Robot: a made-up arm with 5 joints.
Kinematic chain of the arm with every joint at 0, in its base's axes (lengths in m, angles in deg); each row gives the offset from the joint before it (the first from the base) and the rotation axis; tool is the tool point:
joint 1: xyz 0 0 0.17 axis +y
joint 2: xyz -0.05 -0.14 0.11 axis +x
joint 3: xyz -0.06 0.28 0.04 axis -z
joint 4: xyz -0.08 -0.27 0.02 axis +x
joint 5: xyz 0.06 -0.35 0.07 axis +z
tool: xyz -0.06 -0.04 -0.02
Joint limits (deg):
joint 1: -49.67..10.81
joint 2: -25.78..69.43
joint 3: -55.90..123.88
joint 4: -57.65..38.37
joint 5: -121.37..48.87
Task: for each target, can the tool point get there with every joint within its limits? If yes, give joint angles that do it. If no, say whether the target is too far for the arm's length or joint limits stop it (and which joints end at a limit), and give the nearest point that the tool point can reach.
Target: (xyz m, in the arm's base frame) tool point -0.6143 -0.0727 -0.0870
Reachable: yes | joints -28.60 13.87 59.11 28.50 -44.67
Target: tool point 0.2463 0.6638 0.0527
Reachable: no: joint limits stop it (at a limit: joint 1, joint 3, joint 4) | nearest point -0.2068 0.4613 -0.3356 | short by 0.630 m
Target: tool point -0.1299 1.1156 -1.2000
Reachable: no: too far | nearest point -0.2386 0.4702 -0.4704 | short by 0.980 m
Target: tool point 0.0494 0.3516 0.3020
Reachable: no: joint limits stop it (at a limit: joint 2, joint 3, joint 4, joint 5) | nearest point 0.1481 0.0448 0.5656 | short by 0.416 m
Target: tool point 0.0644 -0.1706 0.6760
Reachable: yes | joints -6.22 -14.71 -40.65 -50.34 -29.33
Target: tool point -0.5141 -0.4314 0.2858
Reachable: yes | joints 1.51 21.56 31.90 1.41 29.19
